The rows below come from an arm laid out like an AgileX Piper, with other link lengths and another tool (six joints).
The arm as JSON. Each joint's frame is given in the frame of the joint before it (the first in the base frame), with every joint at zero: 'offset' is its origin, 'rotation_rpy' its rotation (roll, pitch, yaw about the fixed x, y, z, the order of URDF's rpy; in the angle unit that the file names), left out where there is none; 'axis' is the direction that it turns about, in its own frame. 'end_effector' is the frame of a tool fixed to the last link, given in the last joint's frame.
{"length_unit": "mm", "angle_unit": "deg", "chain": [
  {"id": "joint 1", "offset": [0.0, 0.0, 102.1], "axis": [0.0, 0.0, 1.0]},
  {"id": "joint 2", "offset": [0.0, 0.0, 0.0], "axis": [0.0, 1.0, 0.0]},
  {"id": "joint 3", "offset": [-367.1, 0.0, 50.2], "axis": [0.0, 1.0, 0.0]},
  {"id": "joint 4", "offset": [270.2, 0.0, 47.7], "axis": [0.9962, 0.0, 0.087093]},
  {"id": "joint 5", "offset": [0.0, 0.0, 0.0], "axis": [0.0, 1.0, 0.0]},
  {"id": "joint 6", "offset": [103.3, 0.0, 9.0], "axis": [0.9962, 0.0, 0.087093]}
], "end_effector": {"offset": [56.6, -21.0, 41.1], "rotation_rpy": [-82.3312, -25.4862, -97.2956]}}
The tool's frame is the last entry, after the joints.
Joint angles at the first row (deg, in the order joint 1, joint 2, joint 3, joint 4, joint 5, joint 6):
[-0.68, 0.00, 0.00, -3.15, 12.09, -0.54]
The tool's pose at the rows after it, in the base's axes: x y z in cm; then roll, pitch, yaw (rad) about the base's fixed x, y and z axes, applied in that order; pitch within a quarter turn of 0, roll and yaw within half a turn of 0:
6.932, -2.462, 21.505, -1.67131, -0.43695, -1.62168
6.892, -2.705, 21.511, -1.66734, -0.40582, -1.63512
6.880, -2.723, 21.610, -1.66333, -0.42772, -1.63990
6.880, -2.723, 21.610, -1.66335, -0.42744, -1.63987
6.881, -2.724, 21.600, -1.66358, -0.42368, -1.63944
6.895, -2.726, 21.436, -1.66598, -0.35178, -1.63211
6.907, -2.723, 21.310, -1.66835, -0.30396, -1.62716
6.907, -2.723, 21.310, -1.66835, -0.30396, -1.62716
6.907, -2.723, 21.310, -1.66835, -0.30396, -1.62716
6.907, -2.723, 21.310, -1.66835, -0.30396, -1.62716
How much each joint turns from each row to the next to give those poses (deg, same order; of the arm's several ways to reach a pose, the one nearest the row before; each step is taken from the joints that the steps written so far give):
[0.00, 0.00, 0.00, 0.01, 0.00, 5.07]
[0.00, 0.00, 0.00, -2.29, -0.23, 4.09]
[0.00, 0.00, 0.00, -1.69, -0.13, 0.42]
[0.00, 0.00, 0.00, 0.02, 0.00, 0.00]
[0.00, 0.00, 0.00, 0.20, 0.00, 0.02]
[0.00, 0.00, 0.00, 4.16, -0.09, -0.02]
[0.00, 0.00, 0.00, 2.73, -0.01, 0.02]
[0.00, 0.00, 0.00, 0.00, 0.00, 0.00]
[0.00, 0.00, 0.00, 0.00, 0.00, 0.00]
[0.00, 0.00, 0.00, 0.00, 0.00, 0.00]

